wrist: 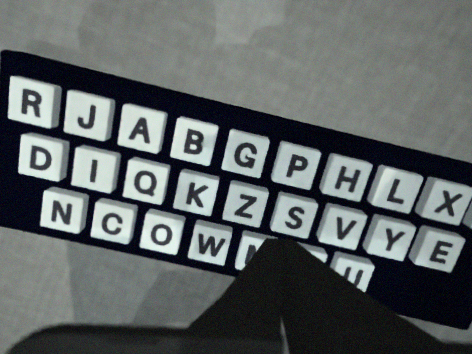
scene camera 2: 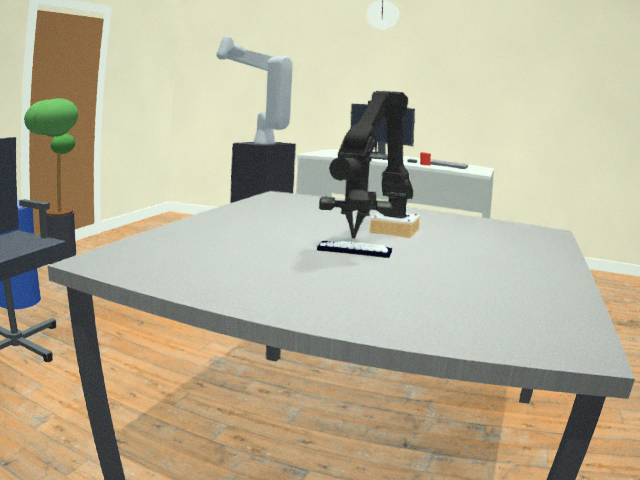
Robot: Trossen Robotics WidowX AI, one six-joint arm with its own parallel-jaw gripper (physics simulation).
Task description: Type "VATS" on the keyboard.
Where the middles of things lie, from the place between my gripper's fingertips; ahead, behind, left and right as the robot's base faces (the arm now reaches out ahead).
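Labels:
The S key (wrist: 293,214) has my hand 10 mm short of it and 20 mm above it. As for the V key (wrist: 341,226), that's 10 mm ahead of my hand, 20 mm to the right of it and 20 mm below it.

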